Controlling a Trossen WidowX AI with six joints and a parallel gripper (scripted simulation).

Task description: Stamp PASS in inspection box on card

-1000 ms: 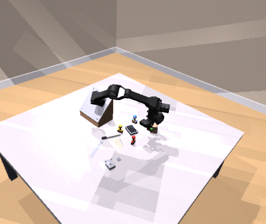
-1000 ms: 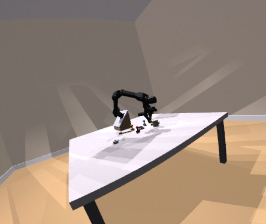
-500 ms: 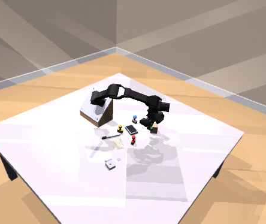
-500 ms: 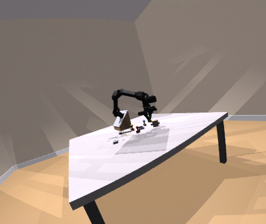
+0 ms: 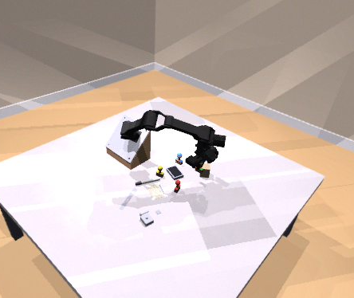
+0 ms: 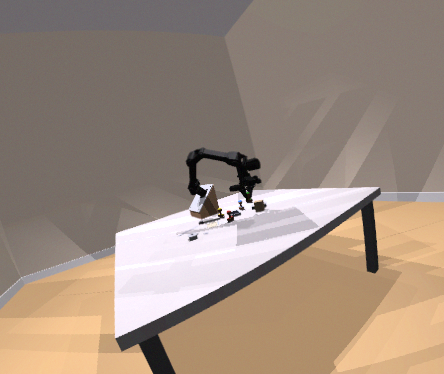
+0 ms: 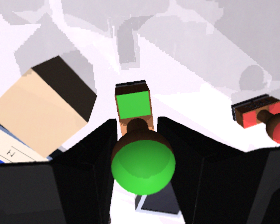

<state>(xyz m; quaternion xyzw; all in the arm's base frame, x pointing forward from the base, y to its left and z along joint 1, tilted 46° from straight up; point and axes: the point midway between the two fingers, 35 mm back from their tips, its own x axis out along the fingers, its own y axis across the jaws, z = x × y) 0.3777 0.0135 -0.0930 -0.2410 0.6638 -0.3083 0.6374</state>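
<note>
My gripper tip is 130 mm past the dark ink pad, 30 mm to the left of it and 80 mm above it. From my gripper tip the other things lie so: green-knobbed stamp right at my gripper tip; then cardboard box 70 mm to the left, 60 mm below; then red stamp 40 mm behind, 130 mm to the right, 70 mm below.
</note>
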